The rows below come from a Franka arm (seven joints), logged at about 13 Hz.
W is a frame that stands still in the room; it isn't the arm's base.
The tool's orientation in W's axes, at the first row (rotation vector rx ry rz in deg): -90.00 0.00 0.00
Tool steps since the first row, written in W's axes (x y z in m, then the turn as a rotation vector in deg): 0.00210 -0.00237 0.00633 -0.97 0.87 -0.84; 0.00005 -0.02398 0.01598 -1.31 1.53 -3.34; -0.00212 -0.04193 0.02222 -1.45 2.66 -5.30; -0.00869 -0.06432 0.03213 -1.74 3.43 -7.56; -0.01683 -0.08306 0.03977 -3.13 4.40 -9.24; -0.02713 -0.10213 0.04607 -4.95 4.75 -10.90; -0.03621 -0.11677 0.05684 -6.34 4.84 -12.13; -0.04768 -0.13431 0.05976 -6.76 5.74 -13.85
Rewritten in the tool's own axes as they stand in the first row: 0.00210 -0.00633 -0.00237 -0.97 0.84 0.87; 0.00005 -0.01598 -0.02398 -1.31 3.34 1.53; -0.00212 -0.02222 -0.04193 -1.45 5.30 2.66; -0.00869 -0.03213 -0.06432 -1.74 7.56 3.43; -0.01683 -0.03977 -0.08306 -3.13 9.24 4.40; -0.02713 -0.04607 -0.10213 -4.95 10.90 4.75; -0.03621 -0.05684 -0.11677 -6.34 12.13 4.84; -0.04768 -0.05976 -0.13431 -6.76 13.85 5.74
